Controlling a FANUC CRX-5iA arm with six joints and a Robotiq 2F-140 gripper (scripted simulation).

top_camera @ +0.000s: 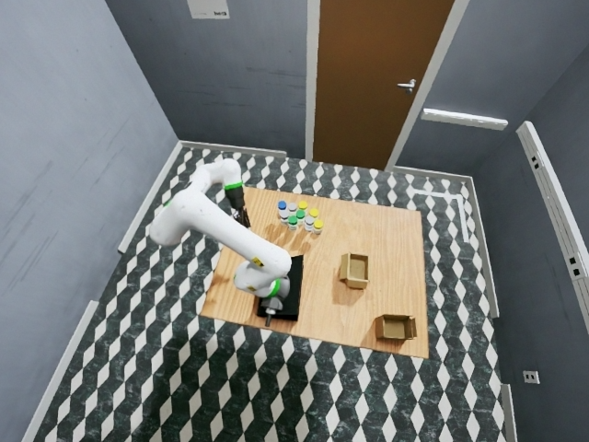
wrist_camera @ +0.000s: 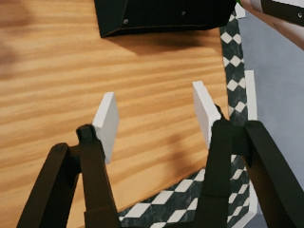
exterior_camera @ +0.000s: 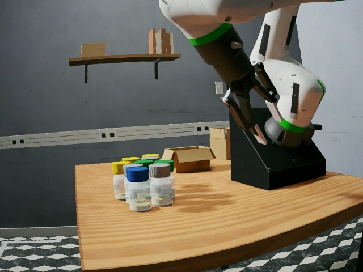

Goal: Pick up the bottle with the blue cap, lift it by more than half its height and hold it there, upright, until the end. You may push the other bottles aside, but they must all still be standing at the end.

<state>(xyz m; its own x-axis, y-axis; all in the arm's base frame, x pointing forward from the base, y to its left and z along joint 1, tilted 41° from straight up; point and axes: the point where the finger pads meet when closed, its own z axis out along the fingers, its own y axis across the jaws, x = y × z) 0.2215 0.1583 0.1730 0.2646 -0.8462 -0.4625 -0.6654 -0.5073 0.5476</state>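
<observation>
Now: the yellow-capped bottle 320 mm ahead of my hand, 240 mm to the right of it and 150 mm below it. Round my hand: green-capped bottle: 210 mm ahead, 200 mm to the right, 150 mm below.
</observation>
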